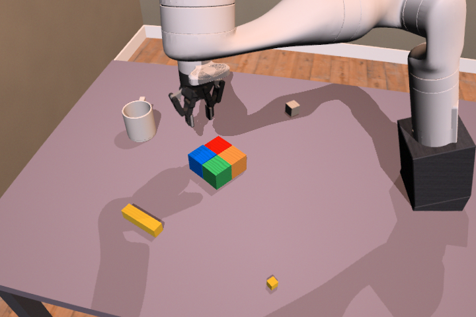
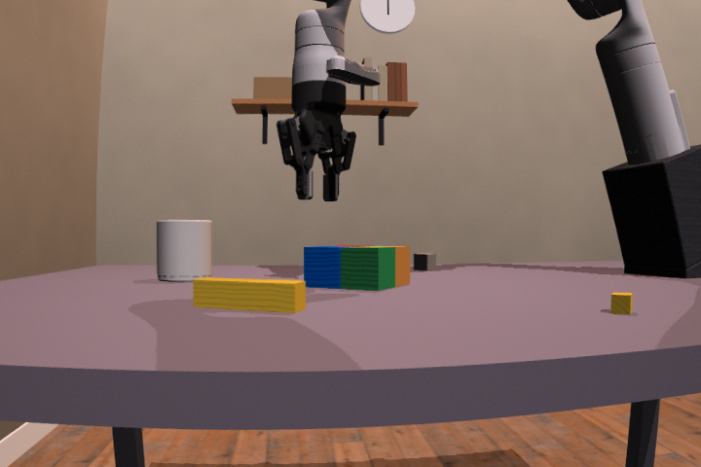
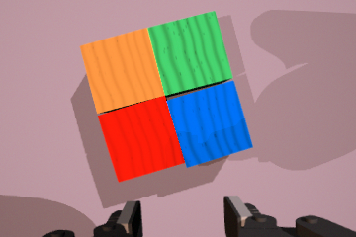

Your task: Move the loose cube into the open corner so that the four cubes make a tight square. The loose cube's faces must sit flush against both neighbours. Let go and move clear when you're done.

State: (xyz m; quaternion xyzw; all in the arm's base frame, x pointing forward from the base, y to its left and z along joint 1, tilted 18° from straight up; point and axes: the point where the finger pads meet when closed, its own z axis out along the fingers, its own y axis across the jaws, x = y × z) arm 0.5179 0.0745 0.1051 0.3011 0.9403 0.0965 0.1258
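Right now my hand is 100 mm above the blue cube, 40 mm to the right of it and 20 mm past it. Also, from my hand: orange cube (100 mm below, 90 mm behind, 20 mm to the left); green cube (100 mm below, 70 mm behind, 60 mm to the left); red cube (100 mm below, 40 mm behind).
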